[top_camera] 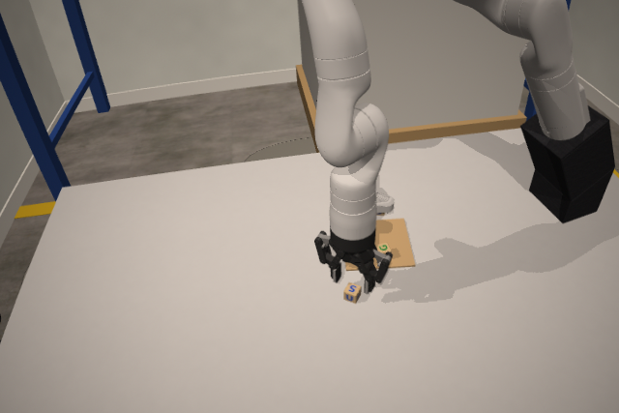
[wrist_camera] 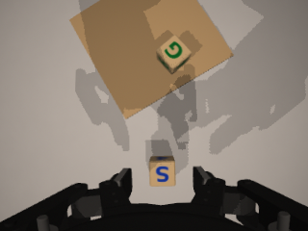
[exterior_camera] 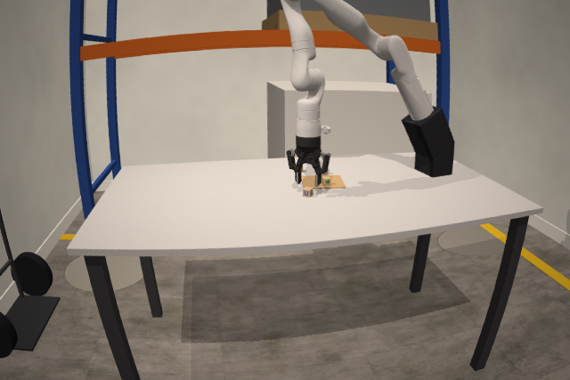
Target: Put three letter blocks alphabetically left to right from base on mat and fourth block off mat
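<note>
My hand is 40 mm above the block. The rest, counted from my hand: tan mat 70 mm behind, 130 mm to the right, 50 mm below.
</note>
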